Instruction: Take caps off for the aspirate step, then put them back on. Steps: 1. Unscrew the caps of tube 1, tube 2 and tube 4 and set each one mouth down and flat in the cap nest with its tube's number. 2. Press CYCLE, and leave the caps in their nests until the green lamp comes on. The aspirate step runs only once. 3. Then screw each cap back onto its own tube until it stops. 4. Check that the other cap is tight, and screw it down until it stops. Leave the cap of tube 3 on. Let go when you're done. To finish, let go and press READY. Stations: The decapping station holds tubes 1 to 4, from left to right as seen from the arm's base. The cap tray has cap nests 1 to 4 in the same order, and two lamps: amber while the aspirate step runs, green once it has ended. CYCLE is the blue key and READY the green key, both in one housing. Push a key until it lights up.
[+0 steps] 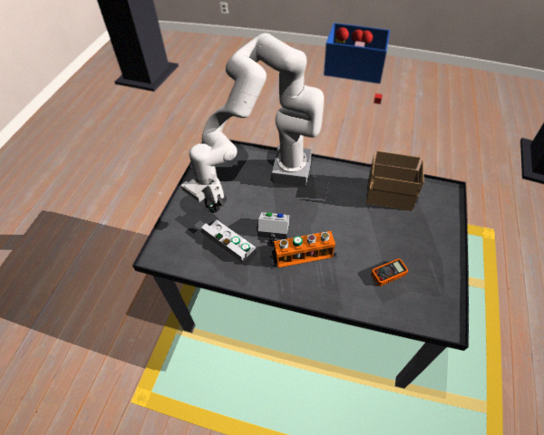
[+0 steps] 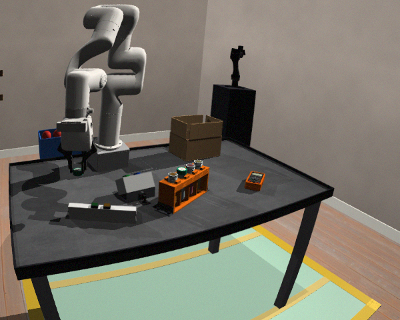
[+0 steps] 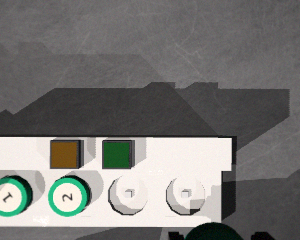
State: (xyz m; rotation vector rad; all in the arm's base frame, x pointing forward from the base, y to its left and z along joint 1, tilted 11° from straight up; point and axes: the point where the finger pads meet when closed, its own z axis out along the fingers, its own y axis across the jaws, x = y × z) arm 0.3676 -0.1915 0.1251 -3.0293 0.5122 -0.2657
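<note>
The green key is 19 cm to the left of my hand, 10 cm behind it and 9 cm below it. Round my hand: blue key: 24 cm to the left, 11 cm behind, 9 cm below; then table's front edge: 39 cm to the left, 22 cm ahead, 15 cm below; then grey key housing: 21 cm to the left, 11 cm below, 8 cm behind.
</note>
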